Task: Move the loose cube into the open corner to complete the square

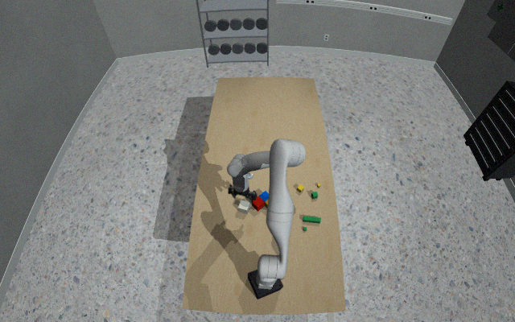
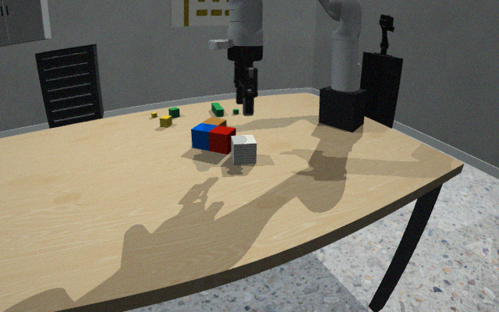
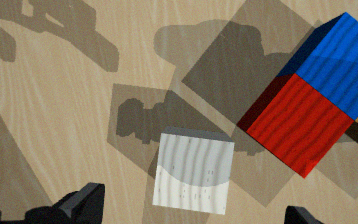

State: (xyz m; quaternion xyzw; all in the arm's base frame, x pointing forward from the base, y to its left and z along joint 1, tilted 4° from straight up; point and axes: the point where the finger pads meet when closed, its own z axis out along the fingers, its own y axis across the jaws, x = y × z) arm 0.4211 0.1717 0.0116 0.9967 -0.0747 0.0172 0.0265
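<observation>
My hand is 10 cm above the white cube. Also, from my hand: blue cube (11 cm to the right, 10 cm below, 7 cm ahead); then long green block (39 cm to the right, 12 cm below, 3 cm behind); then red cube (10 cm below, 7 cm to the right, 3 cm ahead).
</observation>
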